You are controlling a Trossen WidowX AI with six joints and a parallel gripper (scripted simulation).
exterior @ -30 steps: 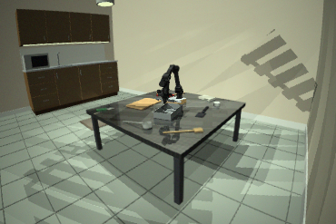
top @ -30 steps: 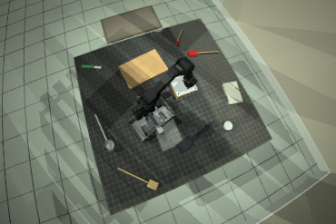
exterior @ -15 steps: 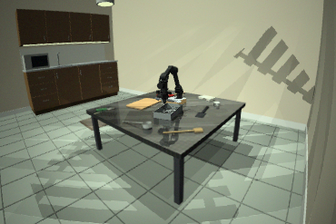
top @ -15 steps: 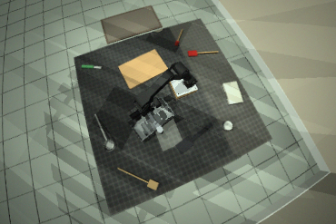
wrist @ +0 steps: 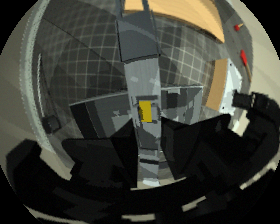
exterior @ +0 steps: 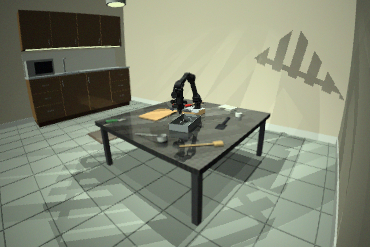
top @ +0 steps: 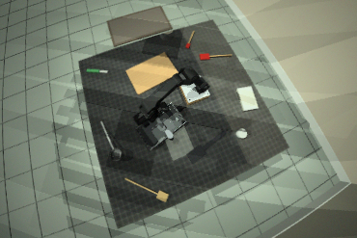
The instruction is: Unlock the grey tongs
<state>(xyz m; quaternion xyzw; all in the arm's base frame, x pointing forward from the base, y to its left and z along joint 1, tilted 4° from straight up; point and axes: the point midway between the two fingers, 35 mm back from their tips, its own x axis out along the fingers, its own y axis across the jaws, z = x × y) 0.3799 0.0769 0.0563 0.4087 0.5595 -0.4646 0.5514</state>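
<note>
Now: the yellow lock piece 10 mm ahead of my gripper tip, 20 mm to the right of it and 40 mm above it. Also, from my gripper tip: black spatula: 220 mm behind, 310 mm to the left, 100 mm below; then wooden board: 100 mm behind, 380 mm to the right, 90 mm below; then roasting tin: 10 mm behind, 50 mm to the left, 70 mm below.
</note>
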